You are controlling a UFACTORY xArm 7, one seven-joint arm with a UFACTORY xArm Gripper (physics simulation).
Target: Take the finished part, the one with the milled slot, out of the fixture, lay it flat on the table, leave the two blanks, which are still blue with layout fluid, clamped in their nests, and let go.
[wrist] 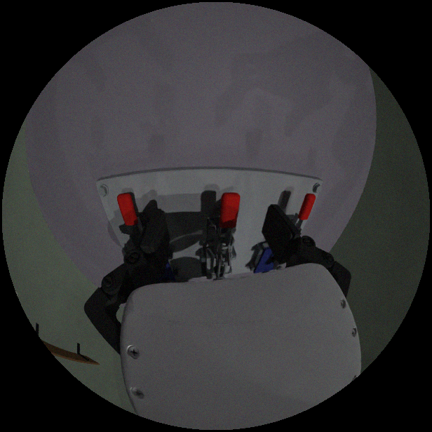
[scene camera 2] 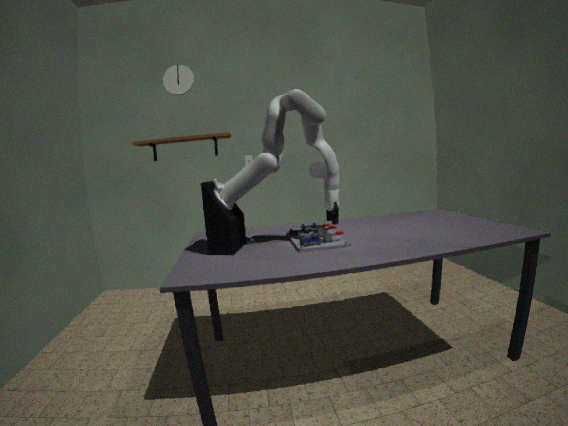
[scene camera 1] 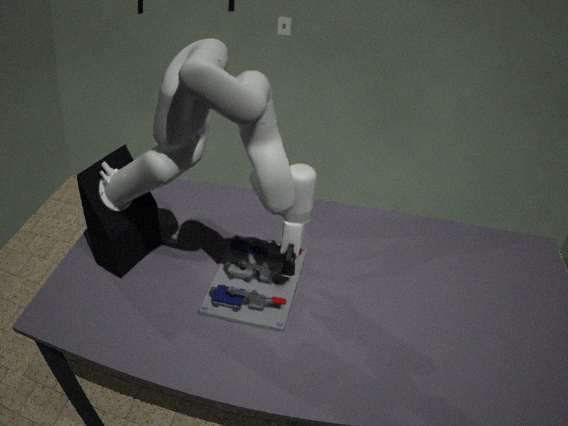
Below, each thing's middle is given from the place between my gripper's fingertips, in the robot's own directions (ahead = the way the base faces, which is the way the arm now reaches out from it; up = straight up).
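The fixture plate (scene camera 1: 284, 286) is 7 cm below my hand and 10 cm short of it.
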